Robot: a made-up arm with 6 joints.
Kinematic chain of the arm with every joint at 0, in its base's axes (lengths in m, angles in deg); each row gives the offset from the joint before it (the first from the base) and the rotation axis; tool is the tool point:
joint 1: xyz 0 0 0.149 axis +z
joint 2: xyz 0 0 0 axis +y
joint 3: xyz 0 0 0.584 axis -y
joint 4: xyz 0 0 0 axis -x
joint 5: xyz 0.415 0 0 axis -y
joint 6: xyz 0 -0.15 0 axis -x
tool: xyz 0 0 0
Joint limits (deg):
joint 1: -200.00..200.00
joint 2: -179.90..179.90
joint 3: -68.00..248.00
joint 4: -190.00..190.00
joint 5: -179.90..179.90
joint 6: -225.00..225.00
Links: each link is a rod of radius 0.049 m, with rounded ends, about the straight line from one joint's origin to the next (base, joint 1, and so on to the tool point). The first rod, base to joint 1, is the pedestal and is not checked.
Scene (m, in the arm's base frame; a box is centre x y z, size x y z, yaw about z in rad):
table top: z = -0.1
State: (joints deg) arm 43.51 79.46 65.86 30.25 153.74 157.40
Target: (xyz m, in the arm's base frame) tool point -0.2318 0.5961 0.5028
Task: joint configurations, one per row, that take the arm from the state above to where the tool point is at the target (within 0.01 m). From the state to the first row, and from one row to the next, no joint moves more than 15 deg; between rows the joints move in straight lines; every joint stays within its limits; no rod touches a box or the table.
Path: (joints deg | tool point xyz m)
1: 57.04 70.36 54.37 26.56 153.74 157.40 | 0.6389 0.7387 0.2954
2: 70.56 61.27 42.87 22.88 153.74 157.40 | 0.4379 0.8256 0.3541
3: 84.09 52.17 31.38 19.19 153.74 157.40 | 0.2302 0.8475 0.4060
4: 97.62 43.07 19.88 15.50 153.74 157.40 | 0.0377 0.8082 0.4491
5: 111.15 33.97 8.39 11.81 153.74 157.40 | -0.1206 0.7188 0.4818
6: 124.67 24.88 -3.11 8.13 153.74 157.40 | -0.2318 0.5961 0.5028

